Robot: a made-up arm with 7 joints. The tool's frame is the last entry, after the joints. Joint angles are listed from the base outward.
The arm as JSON. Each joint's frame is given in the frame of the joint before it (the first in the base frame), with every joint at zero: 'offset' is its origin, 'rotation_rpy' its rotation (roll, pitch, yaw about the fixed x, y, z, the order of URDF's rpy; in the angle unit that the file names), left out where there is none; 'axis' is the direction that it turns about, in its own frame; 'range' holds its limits. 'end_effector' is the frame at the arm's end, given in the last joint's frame.
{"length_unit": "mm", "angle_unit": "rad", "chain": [
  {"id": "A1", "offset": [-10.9, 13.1, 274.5], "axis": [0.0, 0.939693, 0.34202], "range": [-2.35, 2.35]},
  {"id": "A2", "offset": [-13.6, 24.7, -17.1], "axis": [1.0, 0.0, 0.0], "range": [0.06, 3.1]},
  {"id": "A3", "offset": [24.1, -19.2, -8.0], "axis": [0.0, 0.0, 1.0], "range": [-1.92, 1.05]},
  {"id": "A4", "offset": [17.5, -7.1, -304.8], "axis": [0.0, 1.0, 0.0], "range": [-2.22, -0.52]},
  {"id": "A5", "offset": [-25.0, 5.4, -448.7], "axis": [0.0, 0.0, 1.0], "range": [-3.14, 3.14]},
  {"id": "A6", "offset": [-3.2, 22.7, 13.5], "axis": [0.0, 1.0, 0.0], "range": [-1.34, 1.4]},
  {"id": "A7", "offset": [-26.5, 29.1, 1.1], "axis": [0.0, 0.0, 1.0], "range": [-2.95, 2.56]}
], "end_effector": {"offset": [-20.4, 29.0, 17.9], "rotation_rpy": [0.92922, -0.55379, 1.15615]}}
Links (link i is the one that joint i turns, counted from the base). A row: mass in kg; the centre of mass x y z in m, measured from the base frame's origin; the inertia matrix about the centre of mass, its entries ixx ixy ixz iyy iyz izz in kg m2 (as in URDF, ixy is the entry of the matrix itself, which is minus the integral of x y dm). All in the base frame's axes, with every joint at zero. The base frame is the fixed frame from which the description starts. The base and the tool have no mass.
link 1: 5.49; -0.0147 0.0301 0.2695; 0.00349 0 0 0.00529 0.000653 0.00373
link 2: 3.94; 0.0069 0.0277 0.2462; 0.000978 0 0 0.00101 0 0.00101
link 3: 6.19; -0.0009 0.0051 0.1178; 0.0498 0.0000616 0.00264 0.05 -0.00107 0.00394
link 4: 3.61; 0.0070 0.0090 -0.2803; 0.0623 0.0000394 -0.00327 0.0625 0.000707 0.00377
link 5: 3.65; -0.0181 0.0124 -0.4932; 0.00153 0 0 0.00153 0 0.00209
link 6: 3.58; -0.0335 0.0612 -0.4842; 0.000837 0 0 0.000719 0 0.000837
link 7: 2.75; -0.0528 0.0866 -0.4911; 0.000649 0 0 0.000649 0 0.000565
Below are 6 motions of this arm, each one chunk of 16 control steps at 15 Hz.
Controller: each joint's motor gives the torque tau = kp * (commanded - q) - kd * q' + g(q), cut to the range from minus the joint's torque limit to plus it. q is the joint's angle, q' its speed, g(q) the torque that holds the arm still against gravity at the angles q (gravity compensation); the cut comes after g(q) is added. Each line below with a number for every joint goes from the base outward.
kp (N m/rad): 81 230 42 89 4.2 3 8.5
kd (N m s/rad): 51 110 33 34 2.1 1.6 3.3
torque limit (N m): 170 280 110 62 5.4 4.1 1.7
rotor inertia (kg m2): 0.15 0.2 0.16 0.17 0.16 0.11 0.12
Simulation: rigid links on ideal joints. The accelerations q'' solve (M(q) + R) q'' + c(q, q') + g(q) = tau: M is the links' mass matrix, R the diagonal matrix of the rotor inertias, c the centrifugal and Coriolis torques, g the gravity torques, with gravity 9.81 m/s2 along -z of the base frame. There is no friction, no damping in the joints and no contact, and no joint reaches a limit. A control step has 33 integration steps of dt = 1/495 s. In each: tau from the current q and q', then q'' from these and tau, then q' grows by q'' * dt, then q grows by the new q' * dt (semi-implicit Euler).
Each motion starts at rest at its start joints. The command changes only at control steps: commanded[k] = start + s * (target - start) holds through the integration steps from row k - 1 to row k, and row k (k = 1, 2, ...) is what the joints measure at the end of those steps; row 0 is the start. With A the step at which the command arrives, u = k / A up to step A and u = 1 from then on. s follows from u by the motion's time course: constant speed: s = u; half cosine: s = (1 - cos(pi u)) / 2; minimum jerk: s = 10 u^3 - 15 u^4 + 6 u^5; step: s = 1 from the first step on.
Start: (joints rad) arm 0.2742 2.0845 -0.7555 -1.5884 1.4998 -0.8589 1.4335
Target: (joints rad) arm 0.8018 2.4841 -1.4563 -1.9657 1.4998 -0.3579 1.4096
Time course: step
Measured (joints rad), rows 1 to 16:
1: 0.3042 2.1389 -0.7754 -1.6373 1.4867 -0.8549 1.4299
2: 0.3414 2.1882 -0.8098 -1.6873 1.4675 -0.8250 1.4267
3: 0.3814 2.2282 -0.8512 -1.7323 1.4537 -0.7838 1.4240
4: 0.4218 2.2611 -0.8961 -1.7720 1.4481 -0.7394 1.4216
5: 0.4609 2.2887 -0.9421 -1.8064 1.4496 -0.6960 1.4196
6: 0.4979 2.3123 -0.9874 -1.8357 1.4563 -0.6553 1.4179
7: 0.5320 2.3326 -1.0308 -1.8602 1.4660 -0.6182 1.4164
8: 0.5630 2.3504 -1.0716 -1.8805 1.4769 -0.5846 1.4151
9: 0.5909 2.3662 -1.1094 -1.8971 1.4877 -0.5546 1.4140
10: 0.6157 2.3802 -1.1439 -1.9106 1.4975 -0.5279 1.4131
11: 0.6377 2.3926 -1.1753 -1.9213 1.5057 -0.5044 1.4123
12: 0.6571 2.4037 -1.2036 -1.9300 1.5123 -0.4837 1.4117
13: 0.6742 2.4135 -1.2291 -1.9368 1.5173 -0.4656 1.4111
14: 0.6892 2.4223 -1.2519 -1.9422 1.5207 -0.4498 1.4107
15: 0.7024 2.4300 -1.2724 -1.9466 1.5229 -0.4362 1.4103
16: 0.7141 2.4369 -1.2907 -1.9500 1.5240 -0.4244 1.4100

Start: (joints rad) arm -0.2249 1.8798 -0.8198 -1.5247 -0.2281 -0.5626 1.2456
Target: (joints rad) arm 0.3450 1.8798 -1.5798 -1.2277 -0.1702 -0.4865 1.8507
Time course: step
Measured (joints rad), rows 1 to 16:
1: -0.2064 1.8808 -0.8284 -1.5062 -0.2478 -0.5630 1.2793
2: -0.1728 1.8827 -0.8593 -1.4703 -0.2722 -0.5606 1.3580
3: -0.1317 1.8836 -0.9029 -1.4315 -0.2832 -0.5564 1.4376
4: -0.0875 1.8834 -0.9529 -1.3958 -0.2806 -0.5524 1.5071
5: -0.0433 1.8822 -1.0053 -1.3654 -0.2693 -0.5493 1.5659
6: -0.0007 1.8805 -1.0572 -1.3404 -0.2537 -0.5473 1.6151
7: 0.0392 1.8786 -1.1070 -1.3202 -0.2371 -0.5457 1.6562
8: 0.0758 1.8768 -1.1536 -1.3041 -0.2213 -0.5443 1.6903
9: 0.1088 1.8753 -1.1966 -1.2912 -0.2073 -0.5426 1.7187
10: 0.1384 1.8741 -1.2359 -1.2808 -0.1955 -0.5406 1.7422
11: 0.1647 1.8733 -1.2714 -1.2723 -0.1857 -0.5382 1.7616
12: 0.1879 1.8728 -1.3034 -1.2652 -0.1778 -0.5354 1.7776
13: 0.2082 1.8727 -1.3321 -1.2593 -0.1716 -0.5323 1.7908
14: 0.2261 1.8727 -1.3578 -1.2544 -0.1669 -0.5290 1.8017
15: 0.2416 1.8730 -1.3808 -1.2502 -0.1633 -0.5256 1.8106
16: 0.2552 1.8734 -1.4013 -1.2466 -0.1606 -0.5222 1.8180

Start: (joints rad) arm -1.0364 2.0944 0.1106 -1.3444 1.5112 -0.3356 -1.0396
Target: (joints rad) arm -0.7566 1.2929 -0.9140 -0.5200 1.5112 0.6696 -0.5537
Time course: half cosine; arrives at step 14
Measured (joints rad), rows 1 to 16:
1: -1.0366 2.0935 0.1107 -1.3438 1.5109 -0.3352 -1.0391
2: -1.0373 2.0898 0.1105 -1.3408 1.5097 -0.3329 -1.0370
3: -1.0382 2.0817 0.1088 -1.3328 1.5067 -0.3267 -1.0317
4: -1.0390 2.0675 0.1042 -1.3174 1.5014 -0.3145 -1.0221
5: -1.0390 2.0464 0.0950 -1.2929 1.4938 -0.2947 -1.0073
6: -1.0377 2.0180 0.0801 -1.2582 1.4839 -0.2662 -0.9871
7: -1.0346 1.9823 0.0583 -1.2133 1.4722 -0.2287 -0.9614
8: -1.0291 1.9400 0.0290 -1.1589 1.4596 -0.1825 -0.9309
9: -1.0207 1.8919 -0.0082 -1.0967 1.4472 -0.1288 -0.8963
10: -1.0089 1.8394 -0.0532 -1.0294 1.4366 -0.0692 -0.8590
11: -0.9935 1.7839 -0.1052 -0.9602 1.4294 -0.0059 -0.8202
12: -0.9745 1.7271 -0.1630 -0.8925 1.4274 0.0588 -0.7816
13: -0.9525 1.6711 -0.2242 -0.8297 1.4318 0.1223 -0.7449
14: -0.9284 1.6183 -0.2861 -0.7749 1.4431 0.1820 -0.7116
15: -0.9039 1.5703 -0.3456 -0.7293 1.4600 0.2363 -0.6828
16: -0.8808 1.5279 -0.4009 -0.6923 1.4800 0.2848 -0.6585

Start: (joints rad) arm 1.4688 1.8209 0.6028 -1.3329 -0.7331 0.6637 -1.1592
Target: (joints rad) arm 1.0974 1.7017 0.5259 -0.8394 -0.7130 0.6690 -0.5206
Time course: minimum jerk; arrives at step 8
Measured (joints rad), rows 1 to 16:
1: 1.4683 1.8208 0.6025 -1.3324 -0.7335 0.6638 -1.1583
2: 1.4647 1.8199 0.6009 -1.3285 -0.7359 0.6645 -1.1517
3: 1.4554 1.8173 0.5973 -1.3166 -0.7422 0.6664 -1.1325
4: 1.4386 1.8123 0.5919 -1.2921 -0.7523 0.6694 -1.0959
5: 1.4147 1.8046 0.5858 -1.2537 -0.7640 0.6728 -1.0415
6: 1.3861 1.7949 0.5805 -1.2041 -0.7733 0.6754 -0.9747
7: 1.3566 1.7843 0.5769 -1.1494 -0.7764 0.6760 -0.9046
8: 1.3293 1.7739 0.5752 -1.0963 -0.7718 0.6743 -0.8399
9: 1.3050 1.7642 0.5740 -1.0491 -0.7611 0.6710 -0.7844
10: 1.2836 1.7555 0.5727 -1.0089 -0.7476 0.6672 -0.7381
11: 1.2647 1.7478 0.5709 -0.9757 -0.7339 0.6636 -0.6996
12: 1.2479 1.7410 0.5687 -0.9484 -0.7218 0.6608 -0.6679
13: 1.2331 1.7351 0.5662 -0.9263 -0.7118 0.6587 -0.6417
14: 1.2198 1.7299 0.5636 -0.9084 -0.7042 0.6575 -0.6201
15: 1.2079 1.7255 0.5610 -0.8941 -0.6987 0.6569 -0.6024
16: 1.1971 1.7218 0.5583 -0.8827 -0.6951 0.6568 -0.5878

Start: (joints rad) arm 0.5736 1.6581 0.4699 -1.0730 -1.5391 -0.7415 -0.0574
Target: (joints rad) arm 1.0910 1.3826 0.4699 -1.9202 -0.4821 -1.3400 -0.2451
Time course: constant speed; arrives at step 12
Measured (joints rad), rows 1 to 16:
1: 0.5772 1.6555 0.4730 -1.0794 -1.5327 -0.7439 -0.0584
2: 0.5845 1.6503 0.4769 -1.0951 -1.5152 -0.7503 -0.0614
3: 0.5953 1.6429 0.4805 -1.1200 -1.4873 -0.7614 -0.0664
4: 0.6093 1.6335 0.4835 -1.1531 -1.4509 -0.7772 -0.0734
5: 0.6261 1.6224 0.4859 -1.1932 -1.4074 -0.7976 -0.0819
6: 0.6456 1.6097 0.4877 -1.2391 -1.3582 -0.8221 -0.0918
7: 0.6673 1.5957 0.4889 -1.2896 -1.3043 -0.8503 -0.1027
8: 0.6913 1.5805 0.4896 -1.3440 -1.2463 -0.8818 -0.1146
9: 0.7172 1.5643 0.4897 -1.4014 -1.1848 -0.9161 -0.1271
10: 0.7449 1.5471 0.4894 -1.4612 -1.1203 -0.9528 -0.1403
11: 0.7743 1.5291 0.4886 -1.5230 -1.0530 -0.9917 -0.1539
12: 0.8053 1.5104 0.4874 -1.5864 -0.9833 -1.0323 -0.1679
13: 0.8341 1.4939 0.4833 -1.6446 -0.9178 -1.0727 -0.1812
14: 0.8605 1.4795 0.4782 -1.6947 -0.8611 -1.1110 -0.1926
15: 0.8845 1.4669 0.4734 -1.7364 -0.8128 -1.1459 -0.2022
16: 0.9062 1.4559 0.4691 -1.7707 -0.7713 -1.1767 -0.2100

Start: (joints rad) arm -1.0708 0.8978 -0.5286 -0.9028 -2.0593 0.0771 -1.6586
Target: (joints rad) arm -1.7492 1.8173 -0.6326 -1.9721 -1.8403 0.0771 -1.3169
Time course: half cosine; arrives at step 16
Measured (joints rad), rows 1 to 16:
1: -1.0707 0.8988 -0.5293 -0.9040 -2.0595 0.0771 -1.6583
2: -1.0705 0.9026 -0.5315 -0.9087 -2.0602 0.0770 -1.6571
3: -1.0709 0.9110 -0.5359 -0.9192 -2.0617 0.0770 -1.6541
4: -1.0728 0.9254 -0.5423 -0.9371 -2.0640 0.0772 -1.6488
5: -1.0771 0.9467 -0.5505 -0.9637 -2.0666 0.0776 -1.6406
6: -1.0853 0.9756 -0.5601 -0.9996 -2.0688 0.0781 -1.6292
7: -1.0982 1.0121 -0.5704 -1.0450 -2.0698 0.0785 -1.6148
8: -1.1168 1.0557 -0.5807 -1.0993 -2.0687 0.0788 -1.5973
9: -1.1416 1.1057 -0.5902 -1.1617 -2.0647 0.0786 -1.5771
10: -1.1728 1.1608 -0.5983 -1.2306 -2.0572 0.0779 -1.5548
11: -1.2098 1.2194 -0.6041 -1.3041 -2.0457 0.0765 -1.5308
12: -1.2519 1.2798 -0.6072 -1.3801 -2.0303 0.0745 -1.5060
13: -1.2976 1.3401 -0.6073 -1.4563 -2.0110 0.0720 -1.4811
14: -1.3453 1.3983 -0.6042 -1.5300 -1.9883 0.0691 -1.4568
15: -1.3929 1.4525 -0.5985 -1.5988 -1.9633 0.0663 -1.4340
16: -1.4385 1.5010 -0.5905 -1.6604 -1.9371 0.0637 -1.4136

